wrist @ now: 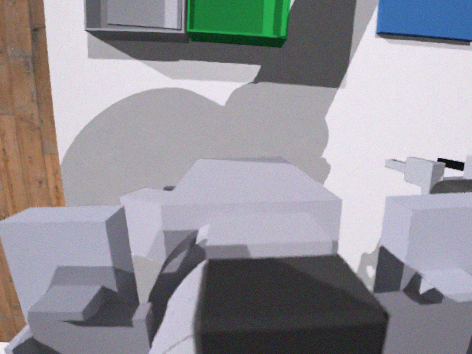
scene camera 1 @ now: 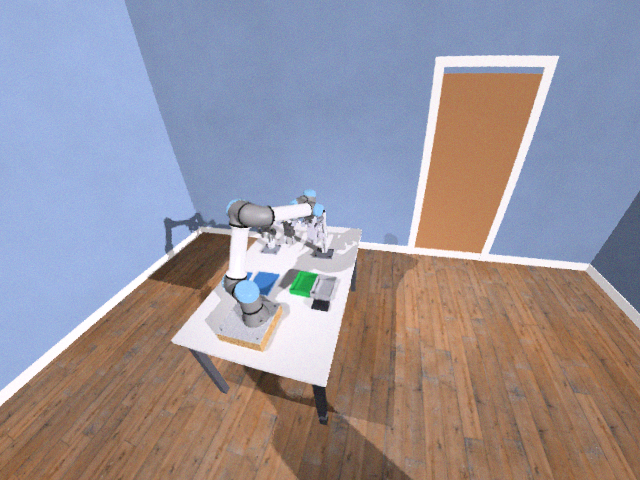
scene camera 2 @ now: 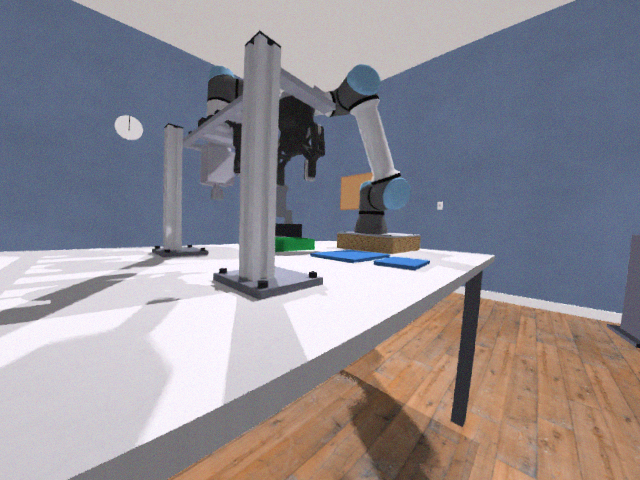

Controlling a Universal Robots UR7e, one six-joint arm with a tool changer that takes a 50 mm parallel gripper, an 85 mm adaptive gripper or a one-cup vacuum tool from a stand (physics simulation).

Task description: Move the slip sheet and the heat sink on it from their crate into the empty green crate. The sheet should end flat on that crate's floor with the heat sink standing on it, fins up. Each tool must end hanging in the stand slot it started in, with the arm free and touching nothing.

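Places are measured from the arm's base along level axes (x ahead, y left, z up), in millimetres.
Pixels of known places: arm's base at its link origin: (scene camera 1: 256, 316) (scene camera 2: 370, 233).
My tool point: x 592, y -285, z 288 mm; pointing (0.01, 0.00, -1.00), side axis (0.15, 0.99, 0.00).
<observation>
Ahead of a thing's pixels: the offset from my tool point to its top centre. "*": to the spot under its first point.
The green crate {271 mm back, 55 mm left, 317 mm down} (scene camera 1: 303, 283) (scene camera 2: 297, 244) (wrist: 235, 17) stands beside the grey crate (scene camera 1: 324, 287) (wrist: 135, 29). A pale flat panel {* 248 mm back, 91 mm right, 355 mm down} (wrist: 145, 11) shows inside the grey crate; I cannot tell if it is the slip sheet. A dark block {450 mm back, 69 mm right, 330 mm down} (scene camera 1: 320, 304) (scene camera 2: 289, 229) is at the grey crate's near end in scene camera 1; I cannot tell if it is the heat sink. My wrist (scene camera 2: 222, 90) is at the tool stand, over the vacuum tool {4 mm back, 10 mm right, 0 mm up} (scene camera 2: 217, 162), whose cup points down. Whether they are coupled is not clear. A dark finger tool hangs behind the near post, partly hidden.
The stand has a near post {* 190 mm ahead, 408 mm left, 180 mm down} (scene camera 2: 258, 165) and a far post {* 109 mm ahead, 53 mm right, 175 mm down} (scene camera 2: 173, 191), joined by a crossbar. Pale stand parts {* 41 mm back, 7 mm left, 61 mm down} (wrist: 250, 185) fill the lower wrist view. Blue mats {* 261 mm back, 331 mm left, 350 mm down} (scene camera 1: 265, 283) (scene camera 2: 351, 255) (wrist: 425, 20) lie on the table near the arm's base (scene camera 1: 250, 328) (scene camera 2: 378, 242).
</observation>
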